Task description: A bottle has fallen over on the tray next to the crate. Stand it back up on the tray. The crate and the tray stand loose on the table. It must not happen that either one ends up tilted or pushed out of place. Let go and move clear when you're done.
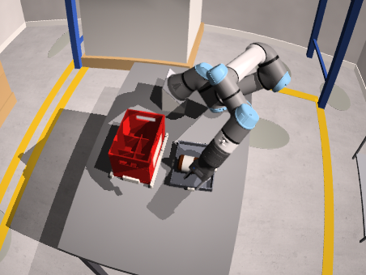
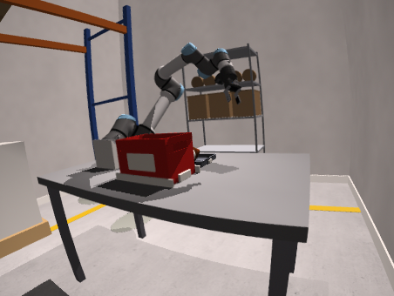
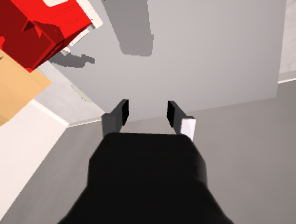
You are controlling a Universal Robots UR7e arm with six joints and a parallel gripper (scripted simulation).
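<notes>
Now: the bottle 26 cm below my hand, 25 cm behind it and 1 cm to the left of it. The rest, counted from my hand: tray: 29 cm below, 27 cm behind, 1 cm to the left; then red crate: 29 cm behind, 26 cm to the right, 22 cm below.
</notes>
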